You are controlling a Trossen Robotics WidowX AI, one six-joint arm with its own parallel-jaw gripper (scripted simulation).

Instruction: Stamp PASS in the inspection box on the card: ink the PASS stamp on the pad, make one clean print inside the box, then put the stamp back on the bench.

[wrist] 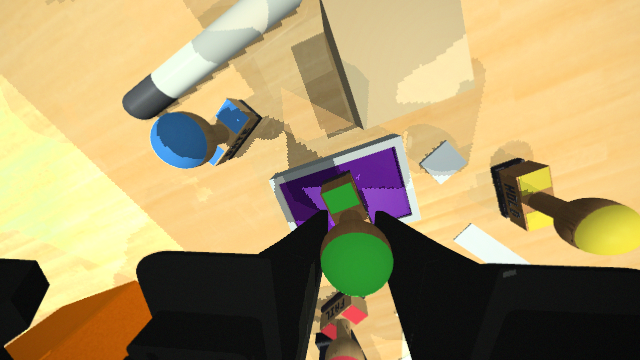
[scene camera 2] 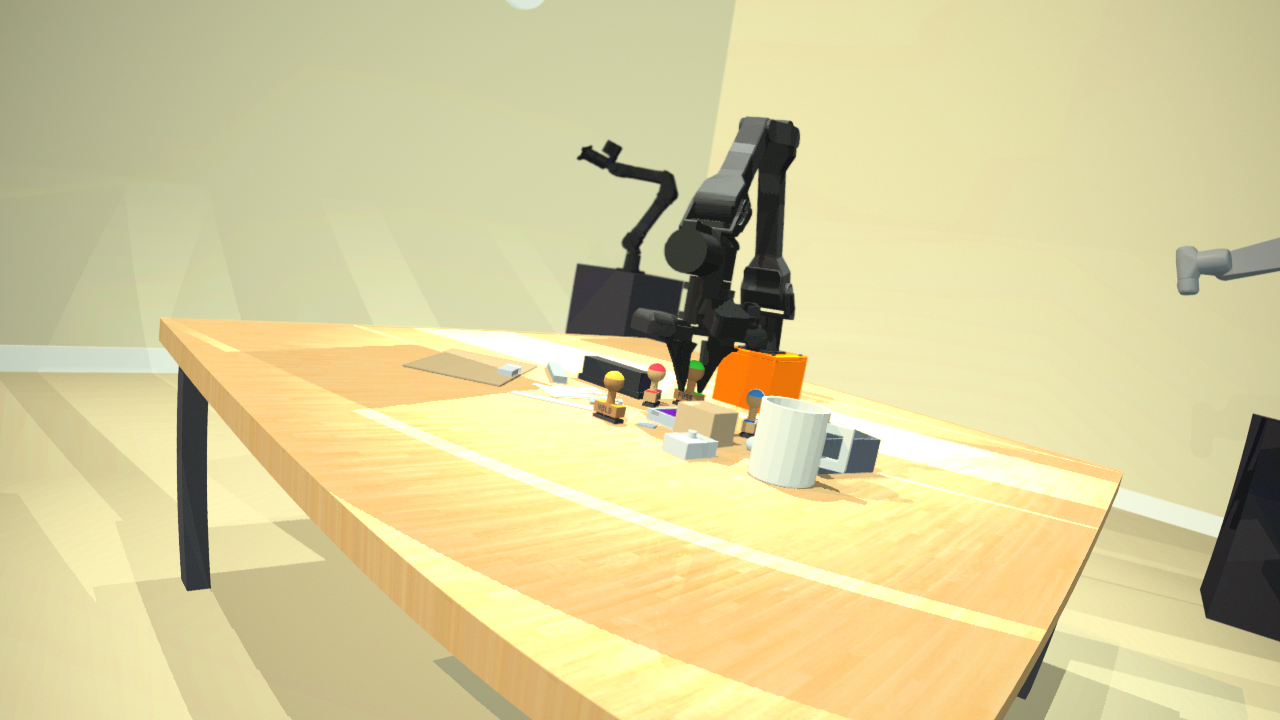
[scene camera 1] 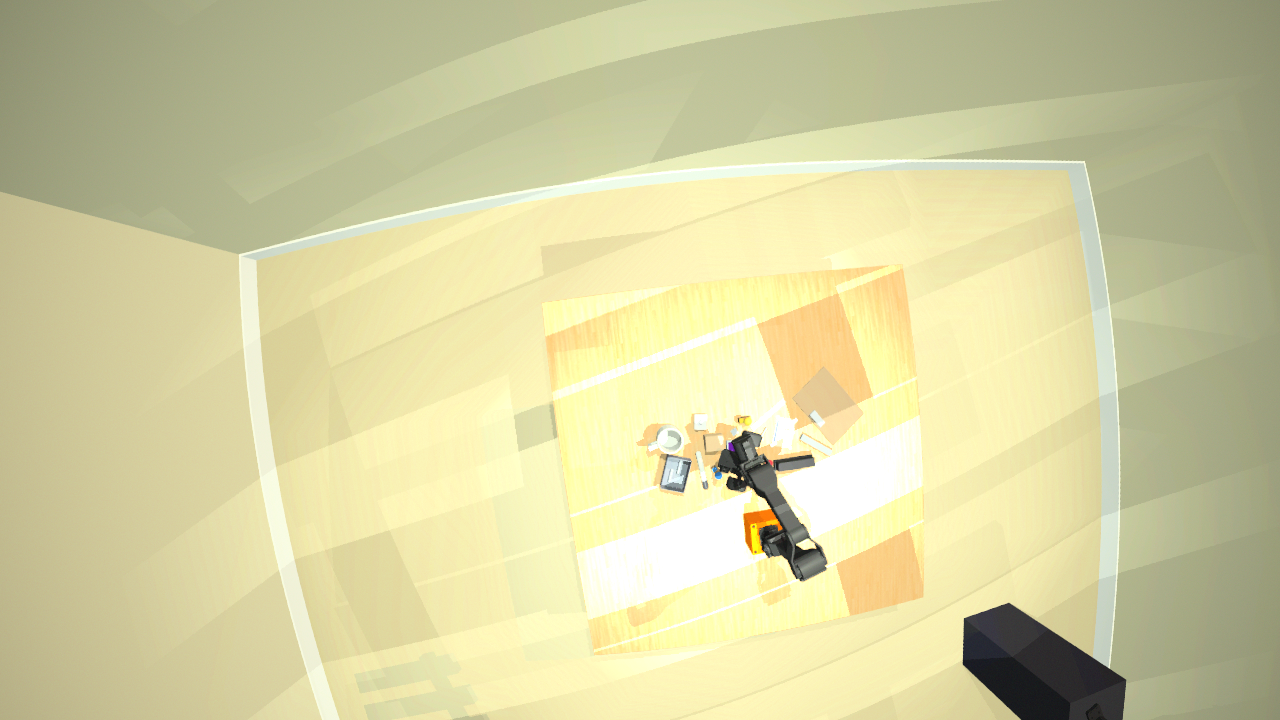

my gripper: wrist; scene camera 2; scene camera 1 737, 455
green-knobbed PASS stamp: wrist; scene camera 2
same spot on my gripper: [wrist: 441, 297] = [scene camera 2: 690, 353]
same spot on green-knobbed PASS stamp: [wrist: 356, 258] = [scene camera 2: 699, 363]
